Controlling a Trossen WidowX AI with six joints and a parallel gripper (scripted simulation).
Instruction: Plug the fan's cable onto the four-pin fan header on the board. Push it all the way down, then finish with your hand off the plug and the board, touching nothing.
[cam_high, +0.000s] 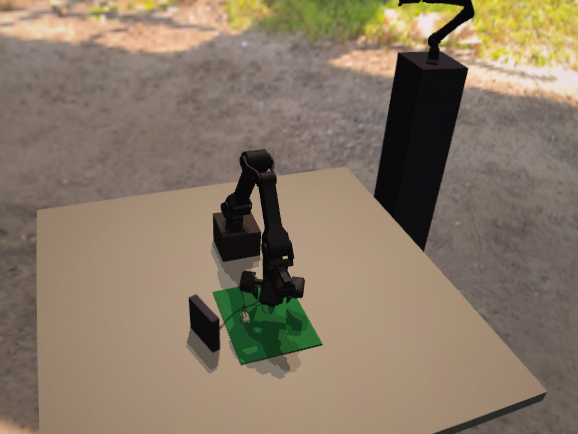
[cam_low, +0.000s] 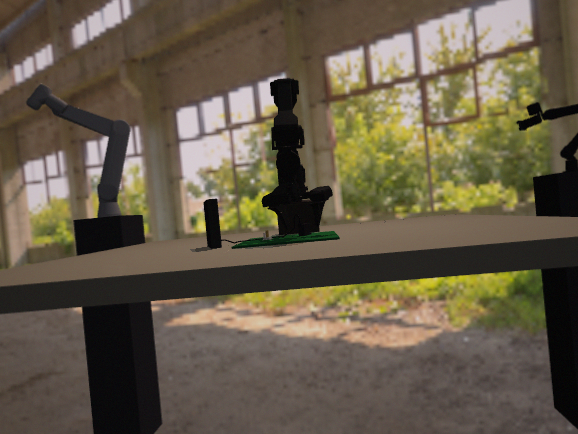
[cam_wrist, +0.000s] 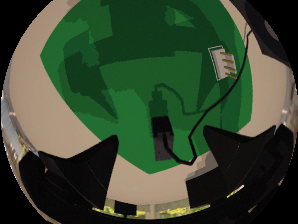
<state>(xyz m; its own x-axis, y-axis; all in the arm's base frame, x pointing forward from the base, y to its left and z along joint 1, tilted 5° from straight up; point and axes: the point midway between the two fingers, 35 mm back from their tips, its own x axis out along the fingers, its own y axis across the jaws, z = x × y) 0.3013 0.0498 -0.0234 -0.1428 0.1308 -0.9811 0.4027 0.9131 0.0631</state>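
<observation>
My gripper tip is 10 mm past the black plug and 10 mm above it. The rest, counted from my gripper tip: pale fan header (90 mm to the right, 30 mm below, 30 mm ahead); then pale header key (100 mm to the right, 30 mm ahead, 10 mm below); then green board (40 mm below, 40 mm ahead, 30 mm to the right).
</observation>
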